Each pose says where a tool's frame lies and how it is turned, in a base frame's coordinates. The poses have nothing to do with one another.
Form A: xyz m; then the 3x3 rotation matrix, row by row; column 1 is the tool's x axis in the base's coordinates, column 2 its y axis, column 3 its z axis. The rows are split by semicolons.
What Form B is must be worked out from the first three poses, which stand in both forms.
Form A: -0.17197 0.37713 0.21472; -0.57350 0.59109 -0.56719; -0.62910 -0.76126 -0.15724; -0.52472 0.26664 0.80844
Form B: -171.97 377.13 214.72; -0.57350 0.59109 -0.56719; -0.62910 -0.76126 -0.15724; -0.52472 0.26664 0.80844
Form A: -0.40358 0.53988 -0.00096; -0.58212 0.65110 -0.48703; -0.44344 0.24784 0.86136; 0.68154 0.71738 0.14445
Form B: -403.58 539.88 -0.96; -0.58212 0.65110 -0.48703; -0.44344 0.24784 0.86136; 0.68154 0.71738 0.14445
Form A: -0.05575 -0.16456 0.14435; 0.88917 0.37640 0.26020; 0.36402 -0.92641 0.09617; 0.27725 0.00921 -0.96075
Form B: -55.75 -164.56 144.35; 0.88917 0.37640 0.26020; 0.36402 -0.92641 0.09617; 0.27725 0.00921 -0.96075
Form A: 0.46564 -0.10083 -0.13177; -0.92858 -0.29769 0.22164; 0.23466 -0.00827 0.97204; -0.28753 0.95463 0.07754
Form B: 465.64 -100.83 -131.77; -0.92858 -0.29769 0.22164; 0.23466 -0.00827 0.97204; -0.28753 0.95463 0.07754
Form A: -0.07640 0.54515 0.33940; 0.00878 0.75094 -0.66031; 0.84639 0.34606 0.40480; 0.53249 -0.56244 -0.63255
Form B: -76.40 545.15 339.40; 0.00878 0.75094 -0.66031; 0.84639 0.34606 0.40480; 0.53249 -0.56244 -0.63255
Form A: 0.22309 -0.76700 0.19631; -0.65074 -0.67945 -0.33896; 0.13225 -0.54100 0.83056; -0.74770 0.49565 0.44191
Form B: 223.09 -767.00 196.31; -0.65074 -0.67945 -0.33896; 0.13225 -0.54100 0.83056; -0.74770 0.49565 0.44191
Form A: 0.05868 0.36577 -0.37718; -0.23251 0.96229 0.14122; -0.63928 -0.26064 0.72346; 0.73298 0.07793 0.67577
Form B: 58.68 365.77 -377.18; -0.23251 0.96229 0.14122; -0.63928 -0.26064 0.72346; 0.73298 0.07793 0.67577
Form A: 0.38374 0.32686 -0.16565; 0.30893 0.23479 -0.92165; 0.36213 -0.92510 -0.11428; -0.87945 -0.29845 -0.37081
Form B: 383.74 326.86 -165.65; 0.30893 0.23479 -0.92165; 0.36213 -0.92510 -0.11428; -0.87945 -0.29845 -0.37081
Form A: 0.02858 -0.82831 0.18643; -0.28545 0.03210 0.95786; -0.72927 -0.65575 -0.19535; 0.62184 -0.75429 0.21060
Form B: 28.58 -828.31 186.43; -0.28545 0.03210 0.95786; -0.72927 -0.65575 -0.19535; 0.62184 -0.75429 0.21060
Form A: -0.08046 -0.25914 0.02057; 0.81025 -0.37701 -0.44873; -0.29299 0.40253 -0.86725; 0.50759 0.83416 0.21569
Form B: -80.46 -259.14 20.57; 0.81025 -0.37701 -0.44873; -0.29299 0.40253 -0.86725; 0.50759 0.83416 0.21569
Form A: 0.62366 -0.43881 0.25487; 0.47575 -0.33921 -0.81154; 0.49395 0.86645 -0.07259; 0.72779 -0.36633 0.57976
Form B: 623.66 -438.81 254.87; 0.47575 -0.33921 -0.81154; 0.49395 0.86645 -0.07259; 0.72779 -0.36633 0.57976
